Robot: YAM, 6 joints.
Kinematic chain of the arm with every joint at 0, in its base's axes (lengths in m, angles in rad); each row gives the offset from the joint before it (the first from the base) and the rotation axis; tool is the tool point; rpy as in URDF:
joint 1: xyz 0 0 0.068 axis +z
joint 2: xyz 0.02 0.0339 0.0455 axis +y
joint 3: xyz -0.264 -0.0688 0 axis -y
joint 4: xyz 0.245 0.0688 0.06 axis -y
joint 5: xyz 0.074 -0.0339 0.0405 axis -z
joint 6: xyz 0.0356 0 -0.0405 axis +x
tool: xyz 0 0 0 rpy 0 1.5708 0
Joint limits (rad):
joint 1: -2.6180..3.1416
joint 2: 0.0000..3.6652
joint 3: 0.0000..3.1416
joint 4: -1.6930..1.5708
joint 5: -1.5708..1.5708
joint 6: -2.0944..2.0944
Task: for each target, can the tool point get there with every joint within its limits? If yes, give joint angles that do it. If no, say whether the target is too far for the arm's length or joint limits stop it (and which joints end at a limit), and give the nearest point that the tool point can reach.
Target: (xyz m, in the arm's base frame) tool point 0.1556 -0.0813 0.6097
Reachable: yes | joints 2.5985 0.5921 1.6983 0.7683 0.3074 1.3877
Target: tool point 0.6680 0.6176 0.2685
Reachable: no: too far | nearest point 0.4674 0.4321 0.2209 | short by 0.277 m
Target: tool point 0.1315 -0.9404 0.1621
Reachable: no: too far | nearest point 0.0893 -0.6388 0.1462 | short by 0.305 m
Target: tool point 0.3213 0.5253 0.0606
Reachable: yes | joints 1.0024 2.8927 2.3017 0.2966 -0.3431 -0.7848
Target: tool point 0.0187 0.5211 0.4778
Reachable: yes | joints 1.5653 2.4908 2.7878 0.4941 0.4607 0.1174
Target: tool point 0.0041 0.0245 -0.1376
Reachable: yes | joints 1.1210 3.1635 0.4447 0.5507 -0.1980 0.1868
